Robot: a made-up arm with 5 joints. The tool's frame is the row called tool. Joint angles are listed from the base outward. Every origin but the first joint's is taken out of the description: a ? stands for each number. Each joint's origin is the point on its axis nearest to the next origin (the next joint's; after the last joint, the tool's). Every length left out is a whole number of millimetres.
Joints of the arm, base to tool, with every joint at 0 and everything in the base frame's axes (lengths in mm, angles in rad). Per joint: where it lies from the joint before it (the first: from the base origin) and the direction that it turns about. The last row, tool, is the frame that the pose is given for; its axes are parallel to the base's.
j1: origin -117 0 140 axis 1 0 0
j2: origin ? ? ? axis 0 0 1
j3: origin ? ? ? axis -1 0 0
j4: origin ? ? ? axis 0 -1 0
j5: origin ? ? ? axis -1 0 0
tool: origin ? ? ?
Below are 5 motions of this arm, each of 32 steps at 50 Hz.
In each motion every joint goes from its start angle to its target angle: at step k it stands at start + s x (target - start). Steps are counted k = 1, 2, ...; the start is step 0. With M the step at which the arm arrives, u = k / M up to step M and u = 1 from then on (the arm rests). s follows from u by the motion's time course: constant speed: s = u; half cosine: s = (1 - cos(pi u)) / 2; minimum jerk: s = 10 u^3 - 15 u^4 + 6 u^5.
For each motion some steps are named. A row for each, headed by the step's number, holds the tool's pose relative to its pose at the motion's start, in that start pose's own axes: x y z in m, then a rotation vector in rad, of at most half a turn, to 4 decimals.
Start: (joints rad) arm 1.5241 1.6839 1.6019 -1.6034 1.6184
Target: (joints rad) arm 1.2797 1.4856 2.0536 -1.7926 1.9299
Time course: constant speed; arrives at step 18
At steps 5, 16, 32:
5: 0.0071 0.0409 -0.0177 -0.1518 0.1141 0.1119
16: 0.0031 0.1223 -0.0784 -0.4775 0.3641 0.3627
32: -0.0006 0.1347 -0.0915 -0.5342 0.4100 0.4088

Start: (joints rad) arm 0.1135 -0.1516 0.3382 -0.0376 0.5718
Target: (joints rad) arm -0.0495 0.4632 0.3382 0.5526 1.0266
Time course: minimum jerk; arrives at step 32
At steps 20, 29, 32:
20: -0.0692 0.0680 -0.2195 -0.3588 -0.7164 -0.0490
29: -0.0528 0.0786 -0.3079 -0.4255 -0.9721 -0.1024
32: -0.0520 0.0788 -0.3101 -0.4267 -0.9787 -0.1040

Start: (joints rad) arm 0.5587 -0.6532 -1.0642 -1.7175 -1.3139
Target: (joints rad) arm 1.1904 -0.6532 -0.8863 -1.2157 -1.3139
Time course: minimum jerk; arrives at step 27
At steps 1, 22, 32:
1: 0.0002 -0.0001 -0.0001 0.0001 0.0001 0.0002
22: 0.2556 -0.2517 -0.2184 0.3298 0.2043 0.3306
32: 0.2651 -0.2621 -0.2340 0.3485 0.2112 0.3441

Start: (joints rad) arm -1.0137 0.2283 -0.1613 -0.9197 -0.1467
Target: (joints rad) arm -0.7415 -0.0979 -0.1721 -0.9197 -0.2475
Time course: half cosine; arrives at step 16
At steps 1, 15, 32:
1: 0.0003 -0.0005 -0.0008 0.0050 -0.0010 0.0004
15: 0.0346 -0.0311 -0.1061 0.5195 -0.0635 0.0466
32: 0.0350 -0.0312 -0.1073 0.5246 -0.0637 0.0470

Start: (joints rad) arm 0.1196 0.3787 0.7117 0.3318 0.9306
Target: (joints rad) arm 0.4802 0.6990 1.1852 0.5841 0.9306
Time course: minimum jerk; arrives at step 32
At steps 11, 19, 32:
11: -0.0043 0.0191 -0.0173 -0.0199 -0.1092 -0.0815
19: 0.0066 0.0636 -0.0549 -0.0729 -0.3133 -0.2726
32: 0.0319 0.0982 -0.0826 -0.1276 -0.4490 -0.4341

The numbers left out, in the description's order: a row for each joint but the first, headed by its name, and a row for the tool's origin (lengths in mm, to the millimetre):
j2: 0 -107 -180
j3: -15 109 0
j4: 0 -191 -205
j5: -200 0 -108
tool: 0 -21 374

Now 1 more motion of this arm.
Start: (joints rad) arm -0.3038 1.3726 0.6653 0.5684 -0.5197
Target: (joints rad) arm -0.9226 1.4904 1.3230 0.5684 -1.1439
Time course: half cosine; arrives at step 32
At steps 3, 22, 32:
3: 0.0055 -0.0065 0.0099 0.0048 0.0163 0.0108
22: 0.3548 -0.1676 0.2363 0.2171 0.6276 0.3396
32: 0.4894 -0.1826 0.2422 0.2888 0.8186 0.4157

